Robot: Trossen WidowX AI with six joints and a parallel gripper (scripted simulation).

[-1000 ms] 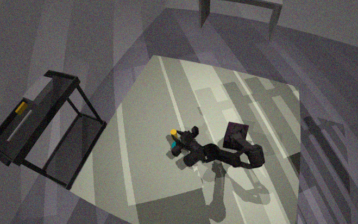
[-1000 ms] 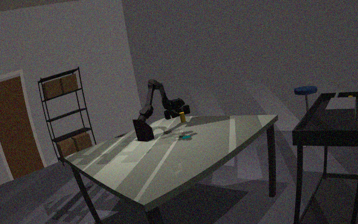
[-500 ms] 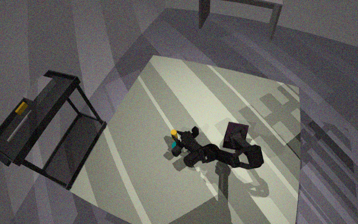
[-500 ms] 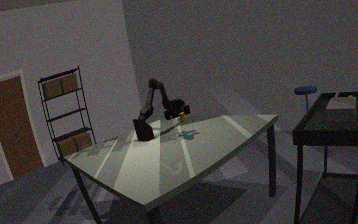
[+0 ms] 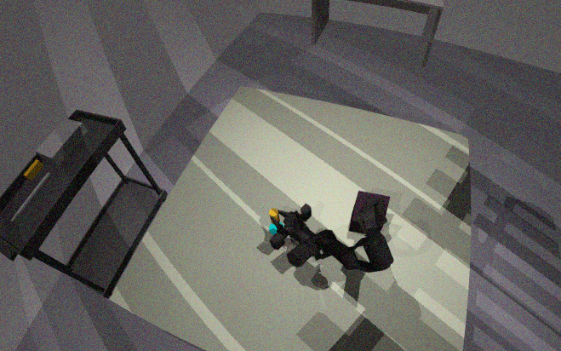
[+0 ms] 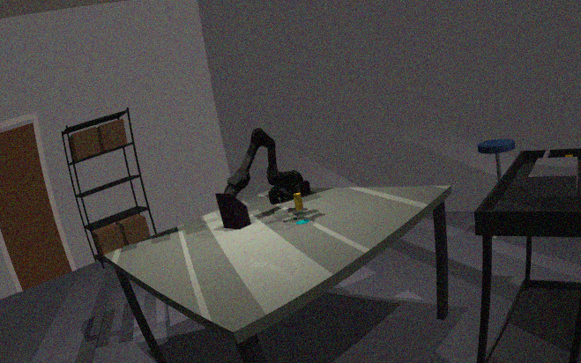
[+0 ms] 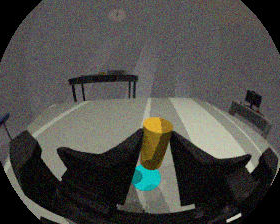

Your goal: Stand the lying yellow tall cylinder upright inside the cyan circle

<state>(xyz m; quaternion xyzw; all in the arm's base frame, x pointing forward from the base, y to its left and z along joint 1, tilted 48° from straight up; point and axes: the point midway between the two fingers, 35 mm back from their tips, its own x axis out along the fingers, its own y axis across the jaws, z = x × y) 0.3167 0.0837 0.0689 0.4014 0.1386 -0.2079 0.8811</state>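
Now: gripper tip 12 cm above the cyan circle. The rest, counted from my gripper tip: yellow tall cylinder 2 cm below.
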